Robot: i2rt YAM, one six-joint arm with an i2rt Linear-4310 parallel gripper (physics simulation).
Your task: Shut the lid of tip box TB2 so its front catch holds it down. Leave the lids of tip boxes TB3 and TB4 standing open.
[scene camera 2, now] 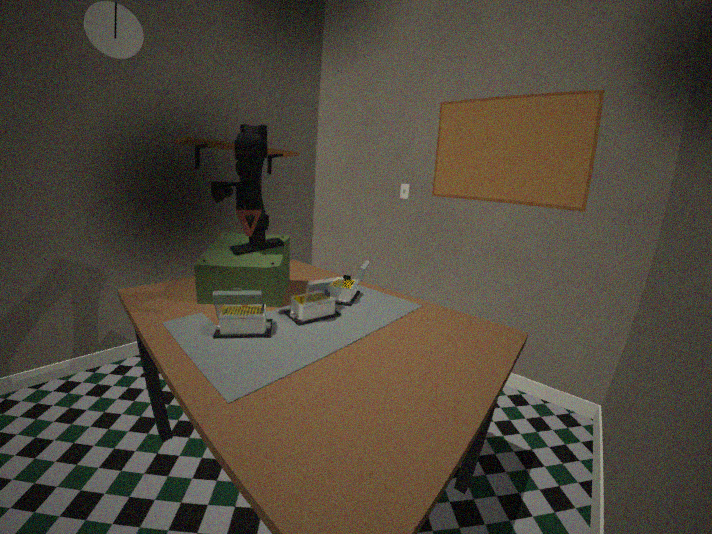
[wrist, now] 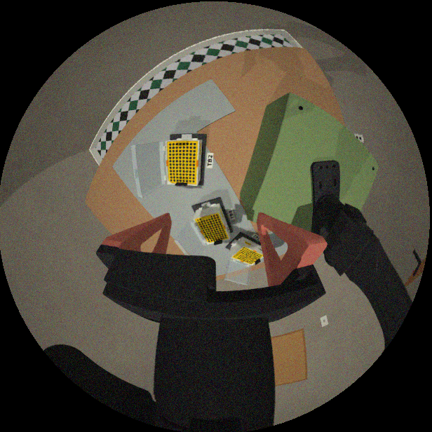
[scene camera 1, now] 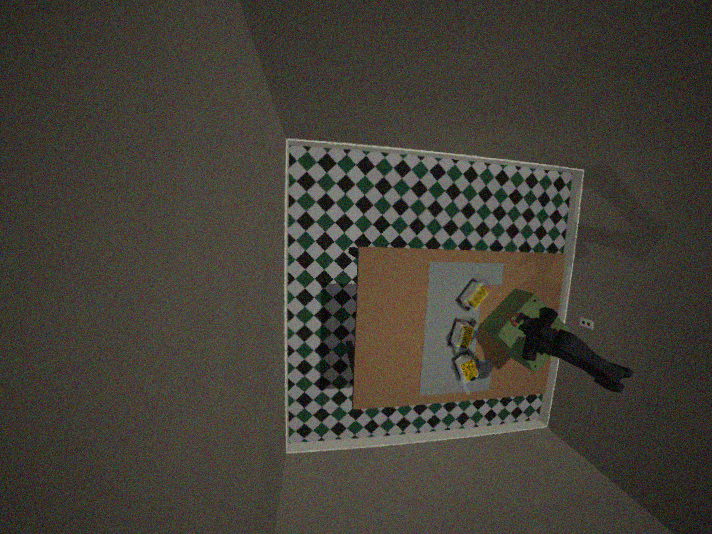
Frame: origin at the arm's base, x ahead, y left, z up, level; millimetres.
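Where they show: gripper, fingertip midpoint: [scene camera 2: 249, 234] [scene camera 1: 514, 320]; arm's base at its link origin: [scene camera 2: 257, 247] [scene camera 1: 531, 340].
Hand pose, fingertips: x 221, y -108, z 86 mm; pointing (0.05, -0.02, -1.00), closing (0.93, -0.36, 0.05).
Note:
Each offset is from my fingertips to the centre of the thing. "pt": to the spot under its first point. Level surfaces: height alone.
Tip box TB2 @[dy -47, dx +68, dz -231 mm] [scene camera 1: 476, 296] [scene camera 2: 242, 323] [wrist: 183, 162] is a white box with a yellow perforated rack in a dark base; its label is readable in the wrist view. Its clear lid @[pt dy -92, dx +155, dz -131 mm] [scene camera 2: 236, 297] [wrist: 150, 165] stands open. The middle tip box [scene camera 1: 462, 335] [scene camera 2: 312, 308] [wrist: 212, 228] and the far one [scene camera 1: 468, 369] [scene camera 2: 343, 290] [wrist: 246, 255] are TB3 and TB4; I cannot tell which is which. Both lids stand open. My gripper [scene camera 1: 516, 319] [scene camera 2: 249, 232] [wrist: 213, 217] is open and empty, its red fingers wide apart, high above the table and away from TB2.
A large green block [scene camera 1: 524, 298] [scene camera 2: 241, 281] [wrist: 310, 145] stands beside the boxes, with the arm's base on top. A blue-grey mat @[dz -264 mm] [scene camera 1: 439, 356] [scene camera 2: 247, 373] [wrist: 165, 115] lies under the boxes on the brown table @[dz -266 mm] [scene camera 1: 388, 327] [scene camera 2: 373, 413] [wrist: 280, 75].

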